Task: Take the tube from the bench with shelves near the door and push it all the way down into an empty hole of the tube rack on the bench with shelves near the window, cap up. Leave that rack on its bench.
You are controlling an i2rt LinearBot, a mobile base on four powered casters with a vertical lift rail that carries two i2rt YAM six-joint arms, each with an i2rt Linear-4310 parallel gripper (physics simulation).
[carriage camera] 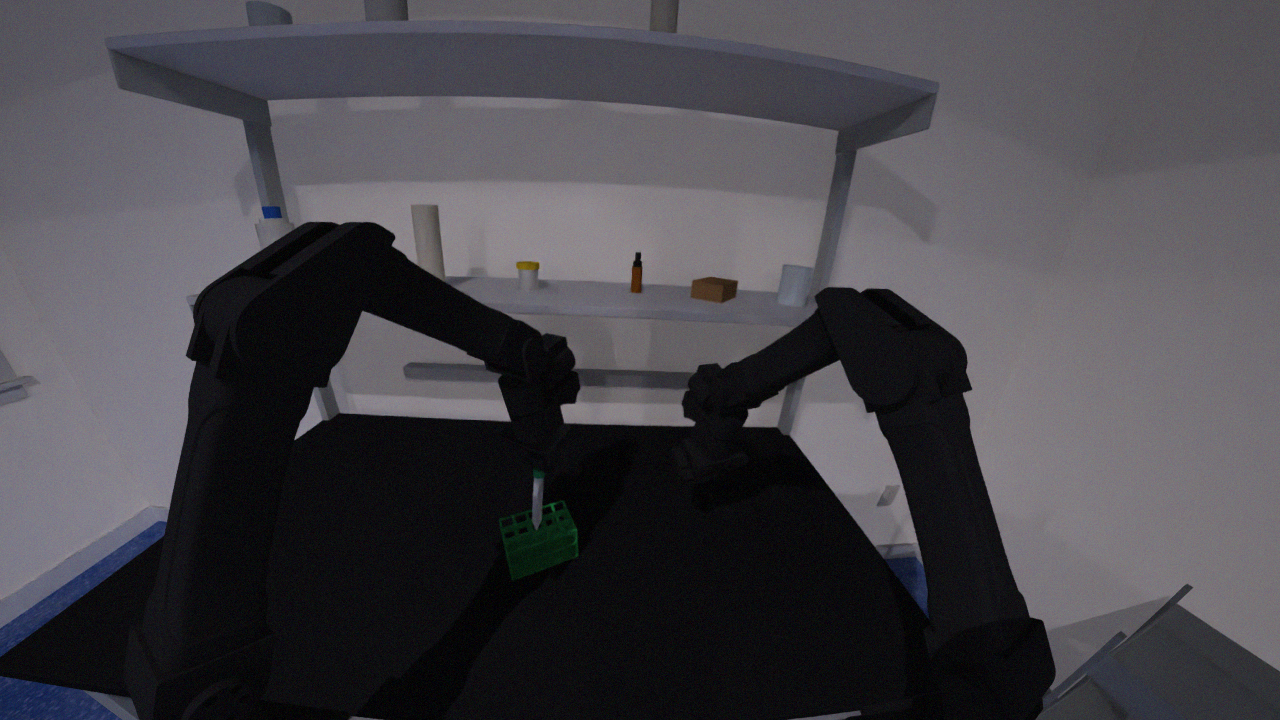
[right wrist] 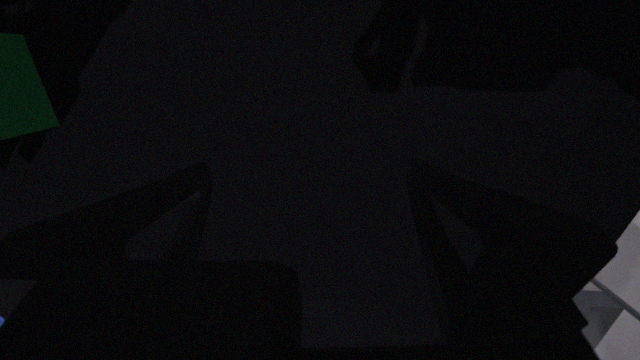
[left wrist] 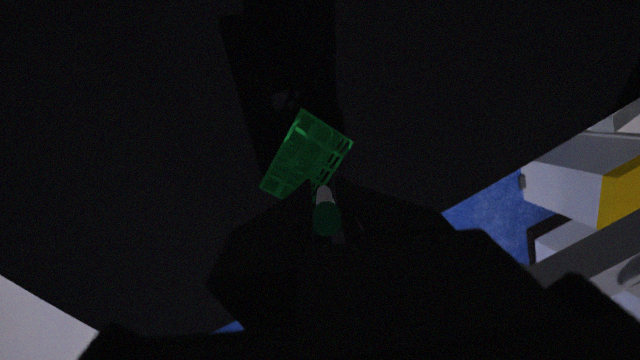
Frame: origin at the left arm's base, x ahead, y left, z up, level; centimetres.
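Seen in the pictures: left gripper, between the fingertips: (carriage camera: 546, 471) (left wrist: 323, 185); right gripper, between the fingertips: (carriage camera: 699, 477) (right wrist: 308, 171).
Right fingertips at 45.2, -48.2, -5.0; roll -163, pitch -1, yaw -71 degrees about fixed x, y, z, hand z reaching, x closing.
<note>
Offsets run from my right fingertips to a thing's top centre, as dx, dy, dz. "spot": to the spot under its first point. Level surfaces: height alone.
The tube @(-9.1, +30.3, +8.1) (carriage camera: 537, 501) (left wrist: 324, 194) is pale with a green cap and hangs upright, cap up. My left gripper (carriage camera: 540, 467) (left wrist: 323, 185) is shut on it near the cap. The green tube rack @(-6.9, +31.5, -6.4) (carriage camera: 542, 548) (left wrist: 311, 150) stands on the black bench top @(dz -14.1) (carriage camera: 716, 582), below the left gripper. The tube's pointed lower end shows at the rack's top grid in the carriage view; I cannot tell whether it is in a hole or just above. Part of the rack (right wrist: 22, 90) shows at the right wrist view's left edge. My right gripper (carriage camera: 709, 470) (right wrist: 308, 171) is open and empty, to the right of the rack.
A lower shelf @(dz +31.5) (carriage camera: 581, 304) behind the arms holds a tan cylinder @(spot: +19.2, +58.2, +42.3) (carriage camera: 427, 240), a yellow-lidded jar @(spot: +23.2, +38.2, +34.6) (carriage camera: 528, 277), an orange bottle @(spot: +26.9, +14.0, +35.2) (carriage camera: 636, 277), a brown box @(spot: +21.7, -3.2, +34.3) (carriage camera: 713, 289) and a pale beaker @(spot: +23.4, -22.7, +36.6) (carriage camera: 793, 284). An upper shelf (carriage camera: 537, 62) spans above. A grey surface @(dz -24.1) (carriage camera: 1181, 671) lies at bottom right.
</note>
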